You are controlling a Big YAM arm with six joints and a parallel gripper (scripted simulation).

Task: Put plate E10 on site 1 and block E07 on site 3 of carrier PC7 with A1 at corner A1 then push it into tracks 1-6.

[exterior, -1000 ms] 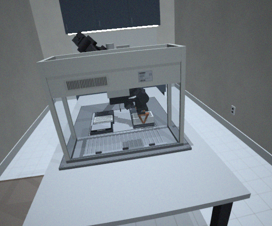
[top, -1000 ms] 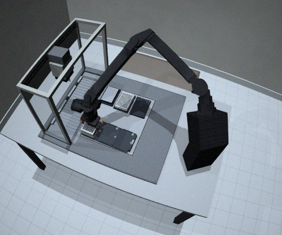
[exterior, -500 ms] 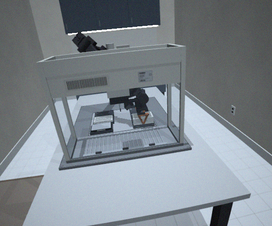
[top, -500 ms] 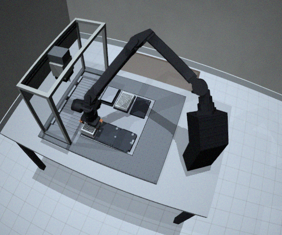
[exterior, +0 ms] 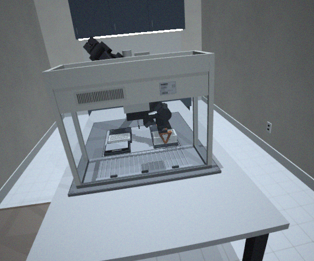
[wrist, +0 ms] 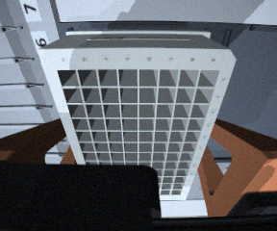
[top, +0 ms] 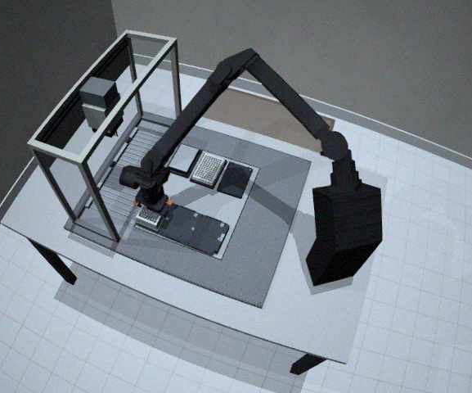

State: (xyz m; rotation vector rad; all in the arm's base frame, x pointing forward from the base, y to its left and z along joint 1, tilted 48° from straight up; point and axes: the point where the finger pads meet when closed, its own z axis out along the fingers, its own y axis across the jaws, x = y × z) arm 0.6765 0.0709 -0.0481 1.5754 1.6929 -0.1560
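Now: hand 260 mm to the left of the dark nest S3, 20 mm past it and 20 mm above it. The rest, counted from my hand: nest S1: 240 mm behind, 230 mm to the right, 20 mm below; then dark carrier PC7: 100 mm behind, 10 mm to the left, 10 mm below.
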